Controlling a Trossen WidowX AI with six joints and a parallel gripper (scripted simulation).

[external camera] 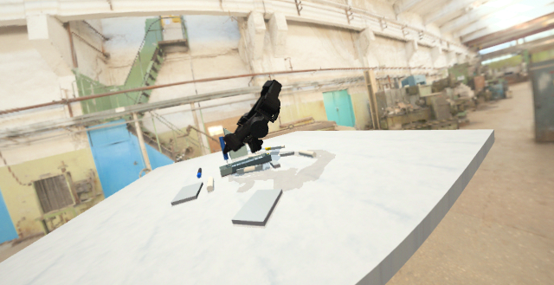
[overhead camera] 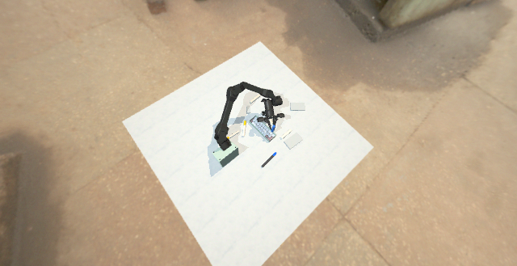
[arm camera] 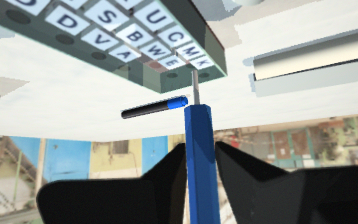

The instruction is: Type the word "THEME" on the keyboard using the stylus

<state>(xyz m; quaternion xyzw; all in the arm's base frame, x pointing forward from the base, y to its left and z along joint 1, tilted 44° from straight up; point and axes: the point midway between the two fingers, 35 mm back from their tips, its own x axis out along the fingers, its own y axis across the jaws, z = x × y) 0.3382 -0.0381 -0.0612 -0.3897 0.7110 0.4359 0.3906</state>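
Right now my gripper tip is 1 cm above the blue stylus. The rest, counted from my gripper tip: grey block 26 cm to the left, 8 cm below, 1 cm behind.
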